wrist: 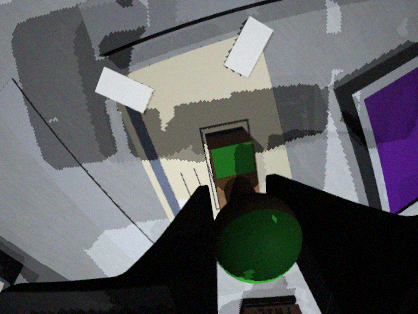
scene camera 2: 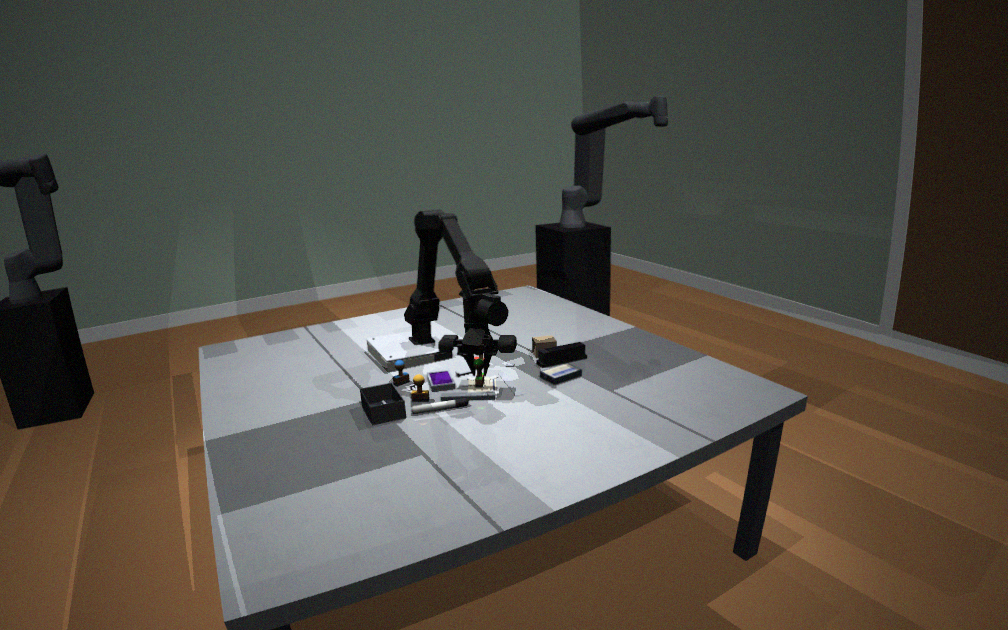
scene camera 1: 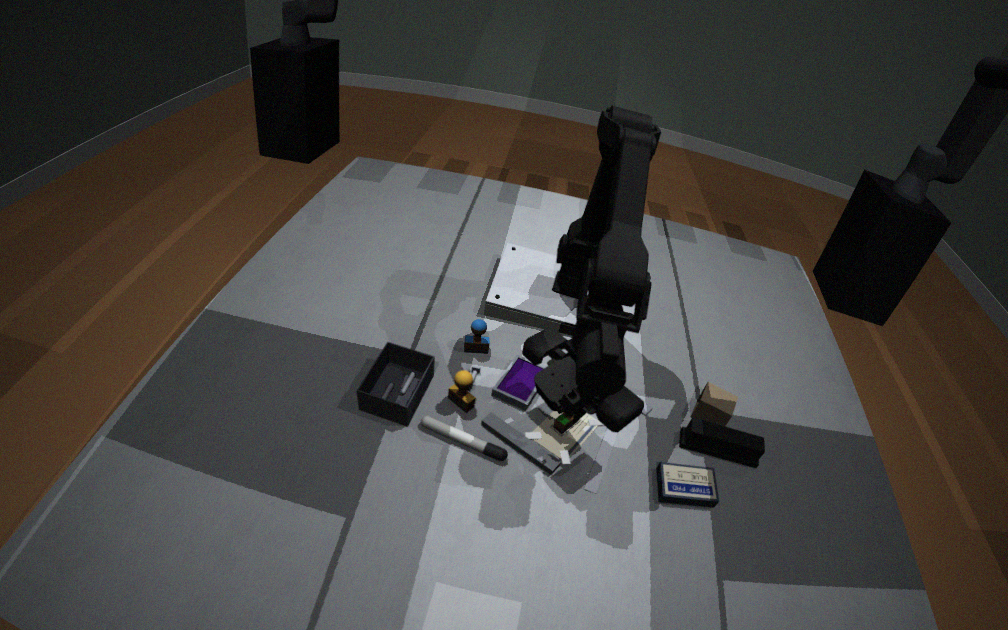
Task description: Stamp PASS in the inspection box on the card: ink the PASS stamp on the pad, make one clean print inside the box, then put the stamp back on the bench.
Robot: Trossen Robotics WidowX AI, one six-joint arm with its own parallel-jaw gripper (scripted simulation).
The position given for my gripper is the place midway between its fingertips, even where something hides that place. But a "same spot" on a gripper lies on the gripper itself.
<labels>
my gripper: wrist; scene camera 2; scene camera 1 569, 415
black block: scene camera 2; scene camera 1; not seen in the wrist view (out of frame)
same spot on my gripper: [scene camera 2: 469, 358] = [wrist: 360, 228]
same spot on black block: [scene camera 2: 558, 355] = [scene camera 1: 714, 444]
</labels>
